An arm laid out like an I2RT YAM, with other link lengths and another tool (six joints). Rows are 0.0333 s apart.
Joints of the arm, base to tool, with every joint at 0 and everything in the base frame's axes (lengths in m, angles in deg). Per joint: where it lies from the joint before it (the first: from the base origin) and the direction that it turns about. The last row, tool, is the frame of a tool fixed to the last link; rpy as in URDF.
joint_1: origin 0.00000 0.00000 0.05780 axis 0 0 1
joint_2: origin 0.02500 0.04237 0.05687 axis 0 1 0
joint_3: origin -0.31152 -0.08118 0.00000 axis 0 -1 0
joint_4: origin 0.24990 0.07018 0.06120 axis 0 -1 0
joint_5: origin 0.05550 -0.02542 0.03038 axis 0 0 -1
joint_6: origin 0.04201 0.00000 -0.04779 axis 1 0 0
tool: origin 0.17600 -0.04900 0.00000 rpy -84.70 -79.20 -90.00
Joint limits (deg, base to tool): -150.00..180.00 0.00..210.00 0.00..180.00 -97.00..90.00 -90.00..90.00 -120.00..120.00
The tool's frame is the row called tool.
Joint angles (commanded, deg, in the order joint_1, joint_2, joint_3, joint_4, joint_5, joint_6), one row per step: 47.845 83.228 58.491 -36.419 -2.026 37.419; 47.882 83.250 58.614 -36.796 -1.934 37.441; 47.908 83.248 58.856 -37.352 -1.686 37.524; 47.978 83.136 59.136 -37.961 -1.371 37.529; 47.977 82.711 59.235 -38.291 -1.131 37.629; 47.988 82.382 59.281 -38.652 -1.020 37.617; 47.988 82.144 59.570 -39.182 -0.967 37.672; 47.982 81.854 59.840 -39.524 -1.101 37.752; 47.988 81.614 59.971 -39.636 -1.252 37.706
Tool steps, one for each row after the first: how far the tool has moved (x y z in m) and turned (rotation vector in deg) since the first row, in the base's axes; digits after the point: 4 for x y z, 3 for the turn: -0.0006 -0.0009 0.0001 -0.252 0.134 -0.026; -0.0010 -0.0024 0.0007 -0.605 0.212 -0.192; -0.0013 -0.0039 0.0022 -0.951 0.153 -0.276; -0.0014 -0.0053 0.0047 -0.917 -0.096 -0.480; -0.0021 -0.0067 0.0062 -0.976 -0.182 -0.512; -0.0026 -0.0075 0.0083 -0.993 -0.194 -0.585; -0.0031 -0.0073 0.0108 -0.727 -0.222 -0.599; -0.0034 -0.0068 0.0126 -0.459 -0.313 -0.481
